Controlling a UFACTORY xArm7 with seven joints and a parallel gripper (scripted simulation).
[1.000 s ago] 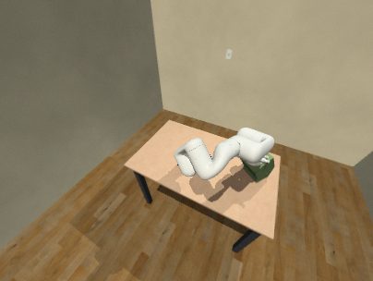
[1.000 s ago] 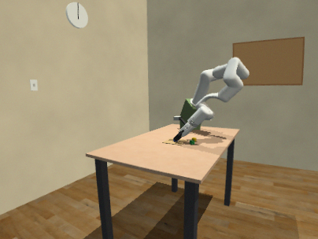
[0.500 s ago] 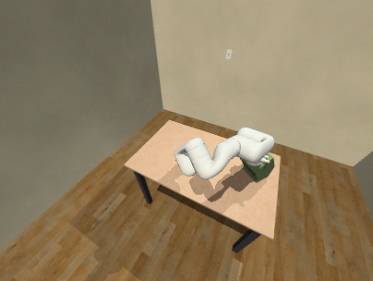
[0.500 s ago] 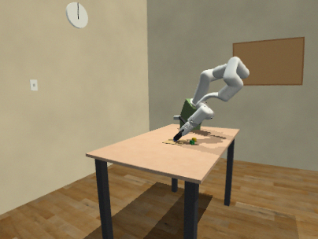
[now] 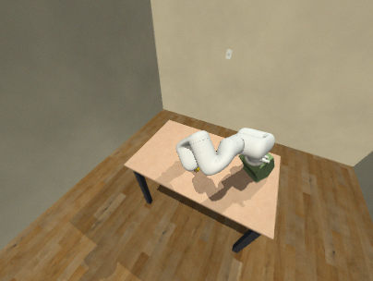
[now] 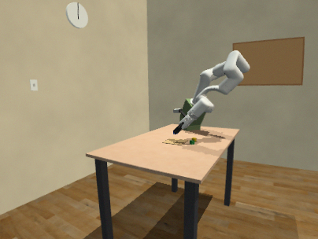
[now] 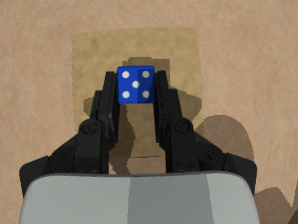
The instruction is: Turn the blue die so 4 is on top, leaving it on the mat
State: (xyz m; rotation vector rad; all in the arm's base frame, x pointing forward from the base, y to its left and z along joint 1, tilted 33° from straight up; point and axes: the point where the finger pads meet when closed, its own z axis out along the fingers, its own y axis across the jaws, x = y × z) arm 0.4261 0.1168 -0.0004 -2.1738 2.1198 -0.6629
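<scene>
Now: hand 8 cm above the tan mat and 1 cm to the left of it. Also, from my hand: yellow die (9 cm behind, 8 cm to the left, 7 cm below); then green die (11 cm to the left, 7 cm below, 2 cm behind); then blue die (1 cm to the right, 1 cm below).
</scene>
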